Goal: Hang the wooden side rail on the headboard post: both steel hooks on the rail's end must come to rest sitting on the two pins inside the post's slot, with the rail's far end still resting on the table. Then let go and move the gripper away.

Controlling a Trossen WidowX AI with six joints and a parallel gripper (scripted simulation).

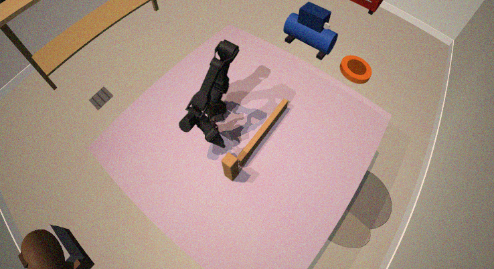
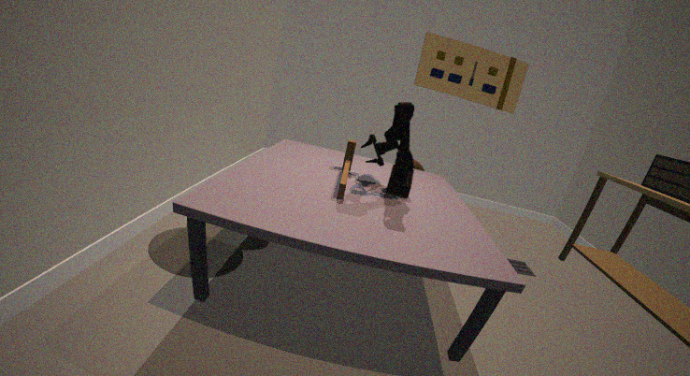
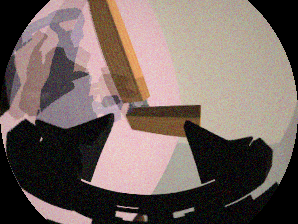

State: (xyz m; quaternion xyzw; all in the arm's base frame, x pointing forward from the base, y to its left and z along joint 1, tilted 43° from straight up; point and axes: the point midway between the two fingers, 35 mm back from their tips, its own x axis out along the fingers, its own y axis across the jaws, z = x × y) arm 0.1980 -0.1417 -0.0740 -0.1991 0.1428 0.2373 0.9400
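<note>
My gripper tip is now 80 mm short of the upright headboard post, 50 mm to the left of it and 40 mm above it.
</note>
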